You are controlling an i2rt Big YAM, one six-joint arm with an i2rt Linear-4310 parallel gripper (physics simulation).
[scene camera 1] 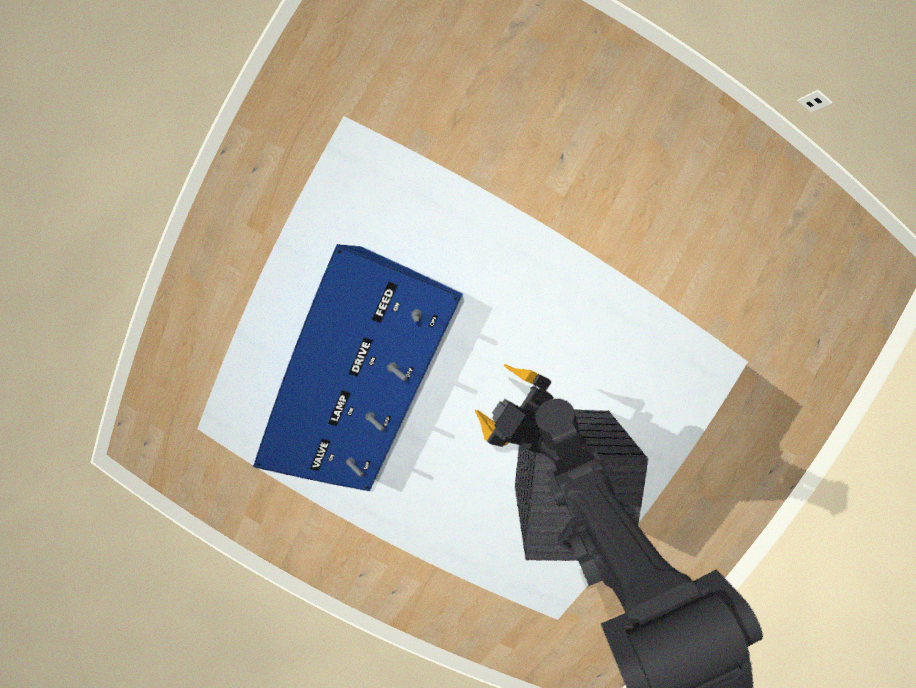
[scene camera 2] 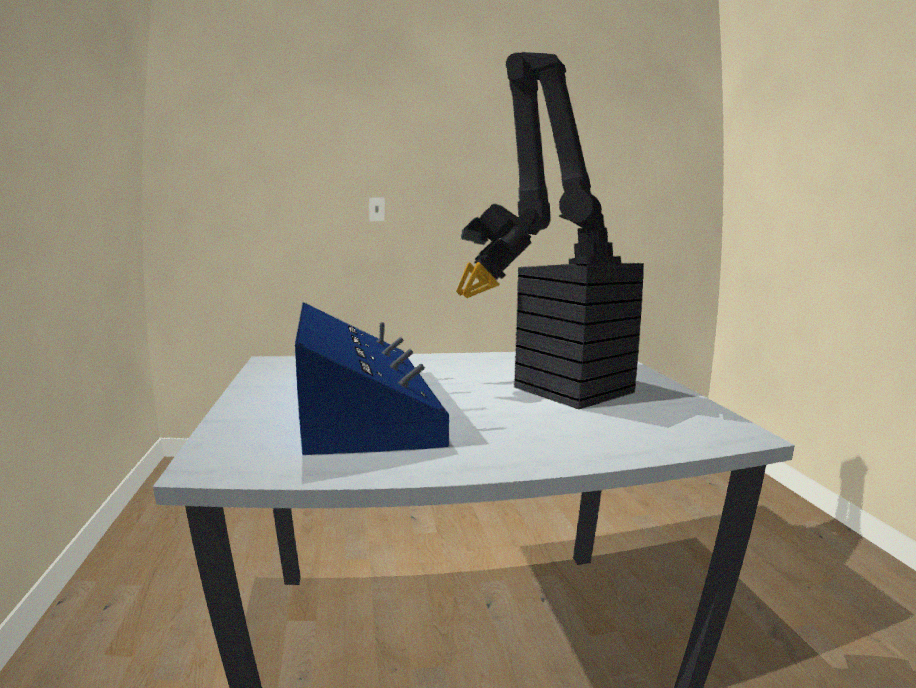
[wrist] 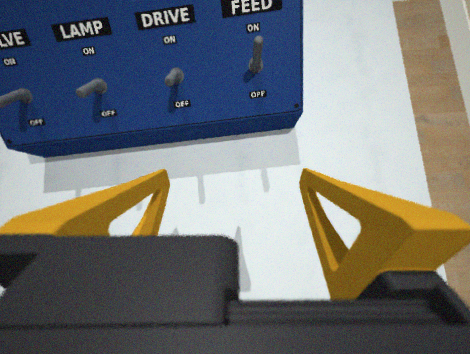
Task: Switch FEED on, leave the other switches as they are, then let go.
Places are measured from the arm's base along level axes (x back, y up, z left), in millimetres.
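Where they show: gripper, between the fingertips: (scene camera 1: pixel 491 388) (scene camera 2: pixel 461 294) (wrist: pixel 234 176); arm's base, origin of its link: (scene camera 2: pixel 594 264).
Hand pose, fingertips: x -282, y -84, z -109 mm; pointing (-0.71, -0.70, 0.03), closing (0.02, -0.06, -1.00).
Each offset is from my fingertips to the centre of the thing. Level surfaces: height alone.
The blue sloped switch box {dz +156, dx -244, dy -144 mm} (scene camera 1: pixel 307 348) (scene camera 2: pixel 362 407) (wrist: pixel 215 97) stands on the table. The FEED lever {dz -29, dx -181, dy -89 mm} (scene camera 1: pixel 416 316) (scene camera 2: pixel 382 332) (wrist: pixel 257 54) tilts to the ON side, unlike the other three. The DRIVE lever {dz +89, dx -158, dy -96 mm} (scene camera 1: pixel 396 370) (scene camera 2: pixel 393 345) (wrist: pixel 174 77), LAMP lever {dz +209, dx -149, dy -96 mm} (scene camera 1: pixel 375 421) (scene camera 2: pixel 402 359) (wrist: pixel 92 87) and VALVE lever {dz +328, dx -139, dy -96 mm} (scene camera 1: pixel 354 466) (scene camera 2: pixel 411 374) (wrist: pixel 16 97) lean to OFF. My gripper (scene camera 1: pixel 490 388) (scene camera 2: pixel 463 294) (wrist: pixel 234 176) is wide open and empty, above the table between the box and my base, apart from all levers.
The black ribbed pedestal (scene camera 1: pixel 536 511) (scene camera 2: pixel 577 333) under the arm stands on the white table {dy -210 mm} (scene camera 1: pixel 414 199) (scene camera 2: pixel 629 444) (wrist: pixel 350 100), to the right of the switch box in the second scene view. Shadows of the box and levers fall on the table beside the box.
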